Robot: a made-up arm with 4 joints. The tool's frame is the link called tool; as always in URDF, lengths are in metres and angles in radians.
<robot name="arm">
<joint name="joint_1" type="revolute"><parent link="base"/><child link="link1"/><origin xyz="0 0 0.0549" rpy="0 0 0"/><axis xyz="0 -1 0"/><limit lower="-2.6" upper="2.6"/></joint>
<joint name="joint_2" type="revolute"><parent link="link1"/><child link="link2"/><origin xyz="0.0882 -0.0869 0.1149" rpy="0 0 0"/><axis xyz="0 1 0"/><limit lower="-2.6" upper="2.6"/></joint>
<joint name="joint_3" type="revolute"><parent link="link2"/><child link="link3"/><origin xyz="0.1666 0.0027 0.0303" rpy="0 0 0"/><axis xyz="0 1 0"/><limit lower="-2.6" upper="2.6"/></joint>
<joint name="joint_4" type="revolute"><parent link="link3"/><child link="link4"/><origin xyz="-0.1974 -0.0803 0.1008" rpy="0 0 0"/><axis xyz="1 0 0"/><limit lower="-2.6" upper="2.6"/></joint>
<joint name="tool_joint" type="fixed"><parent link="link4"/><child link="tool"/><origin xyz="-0.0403 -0.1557 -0.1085" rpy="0 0 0"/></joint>
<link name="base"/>
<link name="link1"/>
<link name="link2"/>
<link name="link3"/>
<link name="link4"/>
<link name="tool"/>
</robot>
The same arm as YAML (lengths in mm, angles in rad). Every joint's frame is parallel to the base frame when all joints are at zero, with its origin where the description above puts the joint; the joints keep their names.
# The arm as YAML. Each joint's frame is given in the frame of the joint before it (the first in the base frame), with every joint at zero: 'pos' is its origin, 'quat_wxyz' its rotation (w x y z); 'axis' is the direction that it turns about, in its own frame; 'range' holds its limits. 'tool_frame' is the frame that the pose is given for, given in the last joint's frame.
length_unit: mm
angle_unit: rad
joints:
  - joint: joint_1
    pos: [0.0, 0.0, 54.9]
    quat_wxyz: [1.0, 0.0, 0.0, 0.0]
    axis: "-y"
    range: [-2.6, 2.6]
  - joint: joint_2
    pos: [88.2, -86.9, 114.9]
    quat_wxyz: [1.0, 0.0, 0.0, 0.0]
    axis: "+y"
    range: [-2.6, 2.6]
  - joint: joint_3
    pos: [166.6, 2.7, 30.3]
    quat_wxyz: [1.0, 0.0, 0.0, 0.0]
    axis: "+y"
    range: [-2.6, 2.6]
  - joint: joint_4
    pos: [-197.4, -80.3, 100.8]
    quat_wxyz: [1.0, 0.0, 0.0, 0.0]
    axis: "+x"
    range: [-2.6, 2.6]
tool_frame:
  pos: [-40.3, -155.7, -108.5]
  quat_wxyz: [1.0, 0.0, 0.0, 0.0]

